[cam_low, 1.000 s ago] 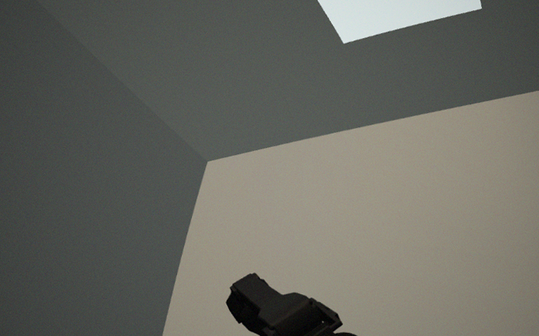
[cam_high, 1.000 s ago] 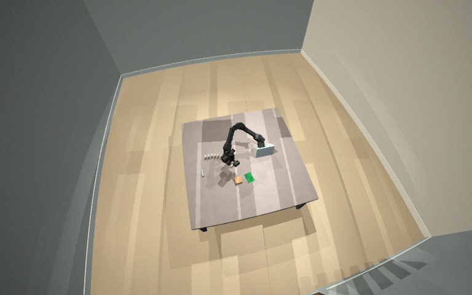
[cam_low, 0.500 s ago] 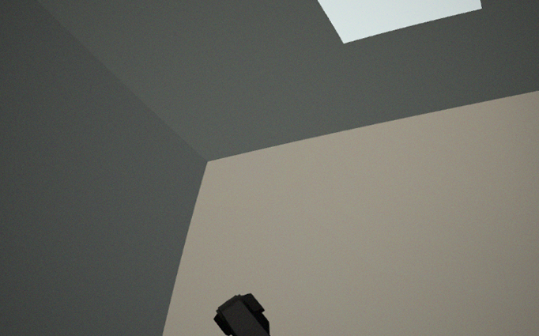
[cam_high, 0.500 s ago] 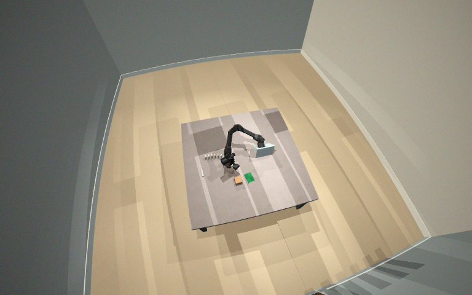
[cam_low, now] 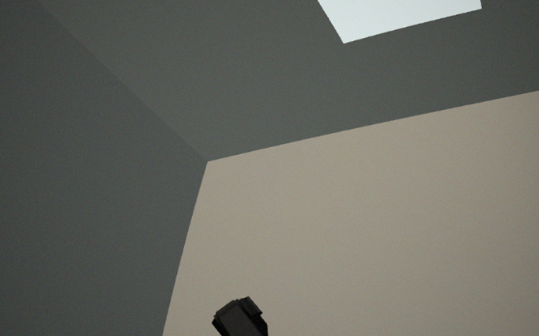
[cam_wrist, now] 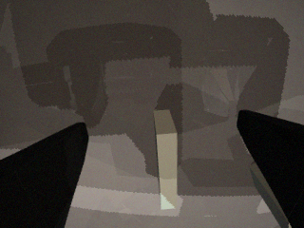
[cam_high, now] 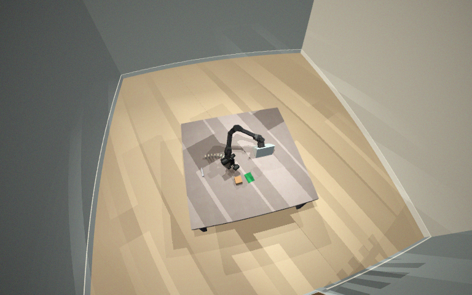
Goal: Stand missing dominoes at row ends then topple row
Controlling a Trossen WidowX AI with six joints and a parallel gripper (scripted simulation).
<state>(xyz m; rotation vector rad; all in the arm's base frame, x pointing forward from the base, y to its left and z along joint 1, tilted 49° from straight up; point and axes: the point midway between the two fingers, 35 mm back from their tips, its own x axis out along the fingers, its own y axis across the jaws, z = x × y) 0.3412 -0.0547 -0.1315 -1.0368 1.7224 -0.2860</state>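
Right now my gripper tip is 170 mm to the right of the green flat tile and 140 mm past it.
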